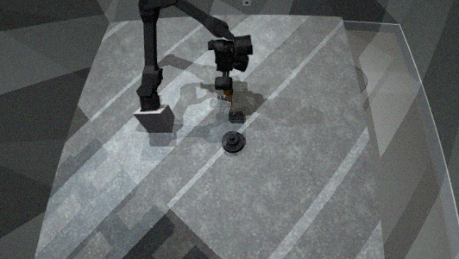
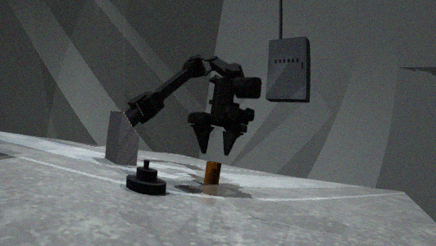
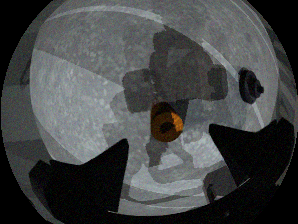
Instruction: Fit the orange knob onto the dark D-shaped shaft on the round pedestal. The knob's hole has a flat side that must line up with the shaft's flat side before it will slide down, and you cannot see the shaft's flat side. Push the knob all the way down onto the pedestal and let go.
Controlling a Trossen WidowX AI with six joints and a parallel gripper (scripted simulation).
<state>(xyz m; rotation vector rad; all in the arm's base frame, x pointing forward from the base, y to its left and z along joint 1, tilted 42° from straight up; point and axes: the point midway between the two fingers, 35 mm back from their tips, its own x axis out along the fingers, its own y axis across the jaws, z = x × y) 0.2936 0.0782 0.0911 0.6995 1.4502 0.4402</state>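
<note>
The knob lies 5 cm below my gripper tip. From my gripper tip the other things lie so: dark pedestal (24 cm to the right, 5 cm below).
</note>
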